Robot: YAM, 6 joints.
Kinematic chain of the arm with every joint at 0, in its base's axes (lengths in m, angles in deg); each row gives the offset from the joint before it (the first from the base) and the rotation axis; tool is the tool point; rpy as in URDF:
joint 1: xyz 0 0 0.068 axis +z
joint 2: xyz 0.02 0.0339 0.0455 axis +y
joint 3: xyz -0.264 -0.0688 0 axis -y
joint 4: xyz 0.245 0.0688 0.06 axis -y
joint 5: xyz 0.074 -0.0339 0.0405 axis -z
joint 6: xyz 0.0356 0 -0.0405 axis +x
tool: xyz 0 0 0 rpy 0 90 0
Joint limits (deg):
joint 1: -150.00..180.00
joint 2: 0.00..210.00
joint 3: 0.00..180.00
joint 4: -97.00..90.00
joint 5: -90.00..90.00
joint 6: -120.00..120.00
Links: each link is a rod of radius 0.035 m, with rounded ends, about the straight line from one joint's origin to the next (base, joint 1, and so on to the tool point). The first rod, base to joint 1, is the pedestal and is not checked.
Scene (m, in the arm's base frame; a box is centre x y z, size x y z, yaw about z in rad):
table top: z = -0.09
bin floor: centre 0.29 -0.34 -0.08 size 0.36 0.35 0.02 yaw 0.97
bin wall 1: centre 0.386 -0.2 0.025 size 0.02 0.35 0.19 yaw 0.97
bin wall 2: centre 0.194 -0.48 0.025 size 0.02 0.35 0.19 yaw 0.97
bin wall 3: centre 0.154 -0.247 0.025 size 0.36 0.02 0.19 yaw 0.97
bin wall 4: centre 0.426 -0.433 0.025 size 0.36 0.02 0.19 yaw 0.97
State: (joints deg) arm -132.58 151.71 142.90 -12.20 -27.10 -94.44
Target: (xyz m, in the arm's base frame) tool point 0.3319 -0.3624 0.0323
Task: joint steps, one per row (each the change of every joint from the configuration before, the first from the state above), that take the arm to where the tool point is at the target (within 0.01 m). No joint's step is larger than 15 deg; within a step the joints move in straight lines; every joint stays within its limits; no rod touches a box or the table.
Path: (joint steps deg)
1: 13.78 -4.27 -5.49 -3.95 -1.31 0.00
2: 13.78 -4.26 -5.50 -3.96 -1.31 0.00
3: 13.78 -4.27 -5.49 -3.95 -1.31 0.00
4: 13.78 -4.27 -5.49 -3.95 -1.31 0.00
5: 13.78 -4.26 -5.50 -3.96 -1.31 0.00
6: 13.79 -4.27 -5.49 -3.95 -1.31 0.00
7: 0.03 10.92 -2.20 1.41 0.58 0.00
8: 0.04 10.93 -2.21 1.42 0.59 0.00

